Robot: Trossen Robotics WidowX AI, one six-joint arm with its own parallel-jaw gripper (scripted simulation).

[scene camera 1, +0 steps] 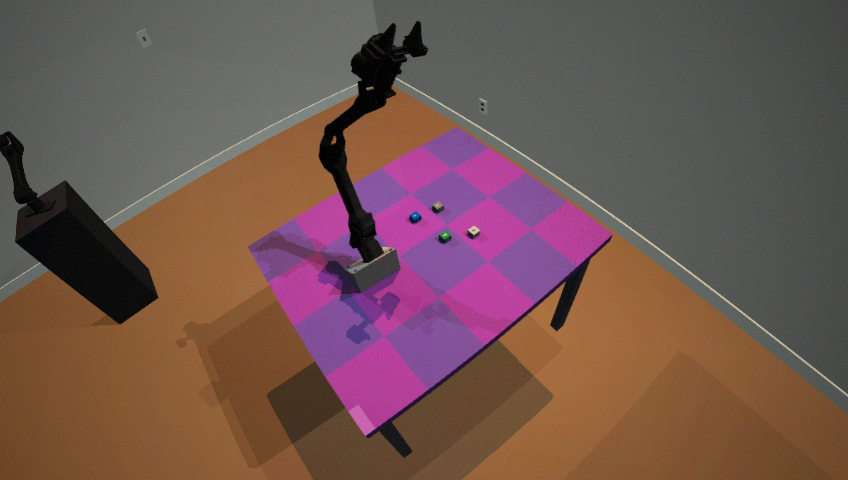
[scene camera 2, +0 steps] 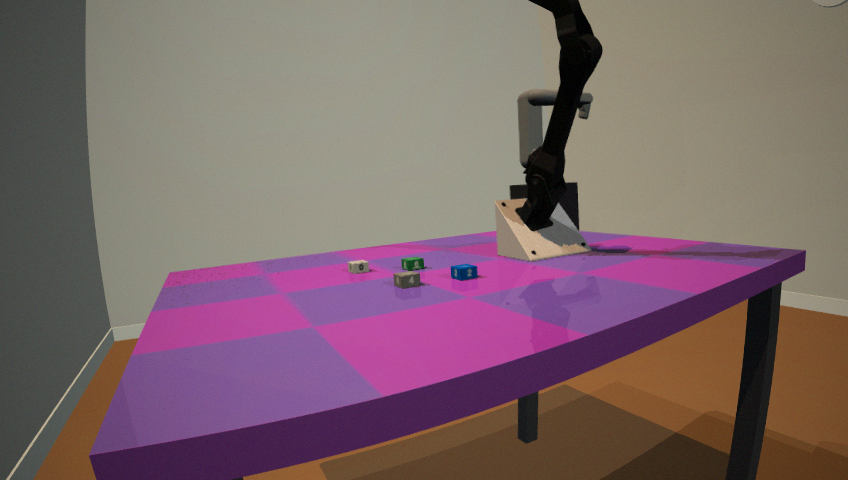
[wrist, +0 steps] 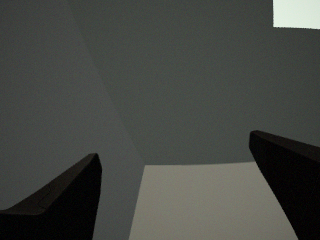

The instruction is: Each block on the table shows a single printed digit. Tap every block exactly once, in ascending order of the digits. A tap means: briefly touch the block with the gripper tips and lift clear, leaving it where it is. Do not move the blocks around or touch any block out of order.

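Scene:
You'd find my gripper in the wrist view and in scene camera 1, but it's out of frame in scene camera 2. On my gripper [wrist: 72, 198] and [scene camera 1: 412, 31] are the same spot.

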